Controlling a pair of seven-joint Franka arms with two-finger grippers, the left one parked.
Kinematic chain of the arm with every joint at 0, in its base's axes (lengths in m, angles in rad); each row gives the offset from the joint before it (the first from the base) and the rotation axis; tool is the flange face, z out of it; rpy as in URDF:
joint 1: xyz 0 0 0.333 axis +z
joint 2: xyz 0 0 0 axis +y
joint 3: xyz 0 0 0.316 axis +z
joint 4: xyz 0.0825 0 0 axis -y
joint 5: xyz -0.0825 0 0.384 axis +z
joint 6: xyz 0 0 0 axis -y
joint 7: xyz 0.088 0 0 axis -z
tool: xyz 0 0 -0.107 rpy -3.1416 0 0
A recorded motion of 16 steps. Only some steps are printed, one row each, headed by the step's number.
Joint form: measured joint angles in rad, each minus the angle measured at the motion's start. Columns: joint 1, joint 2, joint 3, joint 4, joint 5, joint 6, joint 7.
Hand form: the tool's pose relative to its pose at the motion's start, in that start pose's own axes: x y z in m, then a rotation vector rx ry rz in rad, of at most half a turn. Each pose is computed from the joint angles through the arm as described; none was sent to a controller.
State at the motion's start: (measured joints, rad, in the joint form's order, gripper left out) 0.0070 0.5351 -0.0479 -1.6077 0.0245 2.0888 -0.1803
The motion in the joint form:
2: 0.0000 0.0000 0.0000 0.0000 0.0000 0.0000 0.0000
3: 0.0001 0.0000 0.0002 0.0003 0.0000 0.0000 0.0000
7: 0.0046 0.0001 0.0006 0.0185 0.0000 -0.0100 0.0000
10: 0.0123 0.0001 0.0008 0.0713 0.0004 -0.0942 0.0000
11: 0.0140 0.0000 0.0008 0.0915 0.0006 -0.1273 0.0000
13: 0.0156 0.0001 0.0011 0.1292 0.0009 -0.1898 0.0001
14: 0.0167 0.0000 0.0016 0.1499 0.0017 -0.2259 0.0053
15: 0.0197 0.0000 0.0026 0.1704 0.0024 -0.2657 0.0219
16: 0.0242 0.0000 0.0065 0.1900 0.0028 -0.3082 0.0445
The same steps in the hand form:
2: 0.0000 0.0000 0.0000 0.0000 0.0000 0.0000
3: 0.0001 -0.0002 -0.0001 0.0000 0.0003 -0.0003
7: 0.0036 -0.0031 -0.0076 -0.0012 0.0083 -0.0055
10: 0.0065 -0.0088 -0.0249 0.0048 -0.0225 -0.0144
11: 0.0071 -0.0102 -0.0316 0.0073 -0.0351 -0.0165
13: 0.0075 -0.0119 -0.0440 0.0122 -0.0595 -0.0190
14: 0.0073 -0.0133 -0.0509 0.0156 -0.0745 -0.0156
15: 0.0067 -0.0164 -0.0573 0.0190 -0.0935 -0.0032
16: 0.0058 -0.0222 -0.0632 0.0229 -0.1163 0.0109

